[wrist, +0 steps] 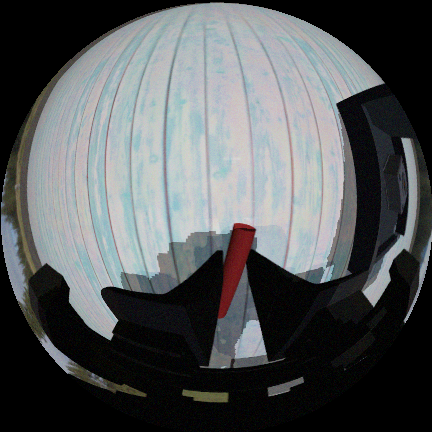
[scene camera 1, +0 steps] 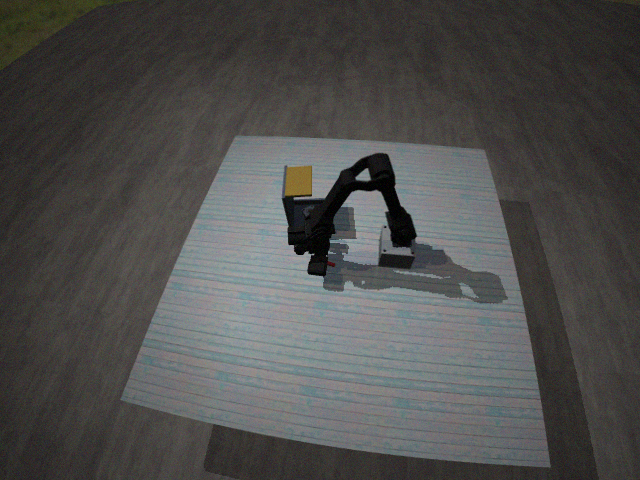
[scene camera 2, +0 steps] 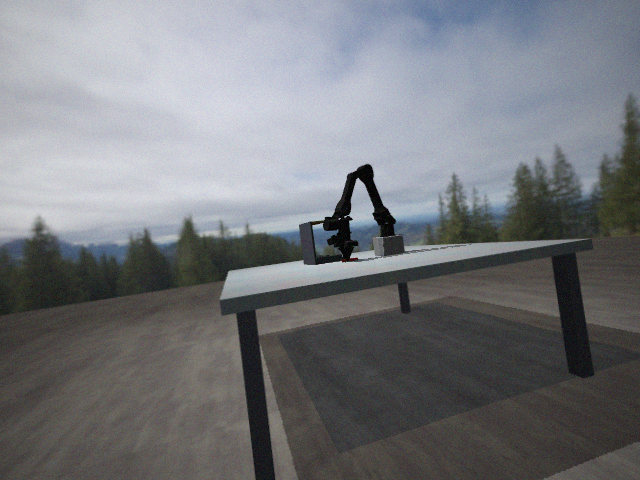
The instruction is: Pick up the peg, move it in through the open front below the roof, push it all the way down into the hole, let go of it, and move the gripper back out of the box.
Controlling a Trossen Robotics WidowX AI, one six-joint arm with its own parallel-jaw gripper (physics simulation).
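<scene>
The wrist view, too, shows my gripper, and the gripper has its grip on a red peg. The peg still rests on the table. I see a box as well.
</scene>
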